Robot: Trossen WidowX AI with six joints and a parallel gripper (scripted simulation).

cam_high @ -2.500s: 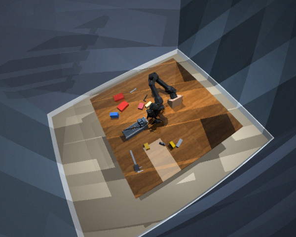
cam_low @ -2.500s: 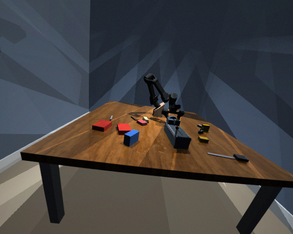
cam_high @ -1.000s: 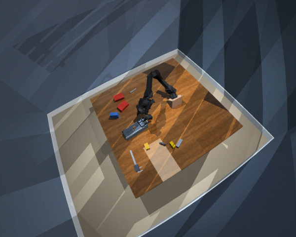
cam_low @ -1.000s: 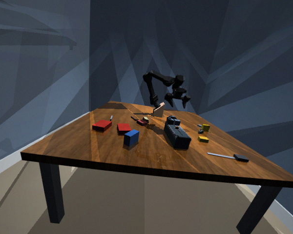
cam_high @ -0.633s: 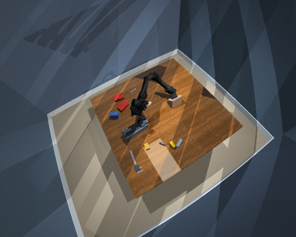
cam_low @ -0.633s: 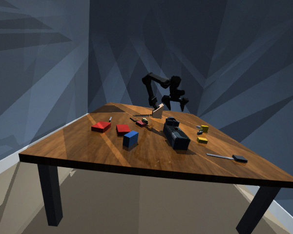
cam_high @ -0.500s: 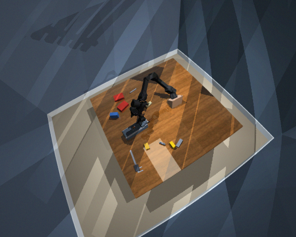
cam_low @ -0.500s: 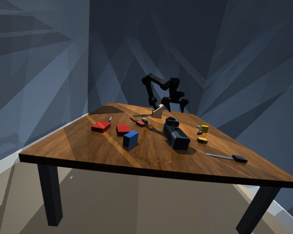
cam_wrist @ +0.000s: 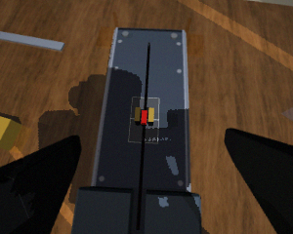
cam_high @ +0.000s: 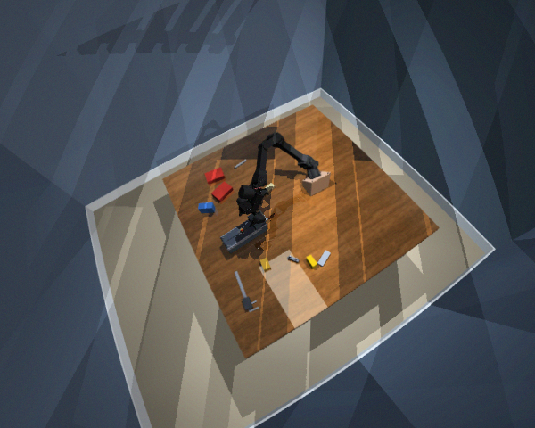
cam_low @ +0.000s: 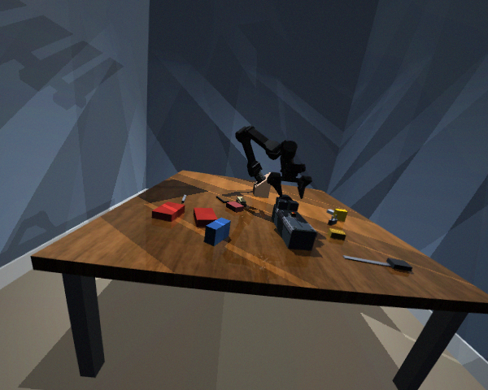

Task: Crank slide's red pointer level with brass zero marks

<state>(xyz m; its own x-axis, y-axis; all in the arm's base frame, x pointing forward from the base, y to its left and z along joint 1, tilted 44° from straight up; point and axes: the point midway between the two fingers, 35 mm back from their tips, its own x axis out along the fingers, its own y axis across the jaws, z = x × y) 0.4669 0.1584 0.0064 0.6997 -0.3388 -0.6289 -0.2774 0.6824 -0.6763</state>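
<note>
Right now my gripper tip is 150 mm past the brown crank handle, 50 mm above it and 10 mm to the right of it. Also, from my gripper tip: pink block 240 mm to the right, 140 mm behind, 130 mm below; ochre block 230 mm to the left, 130 mm below, 10 mm behind; red pointer 60 mm below, 30 mm ahead, 10 mm to the left.
</note>
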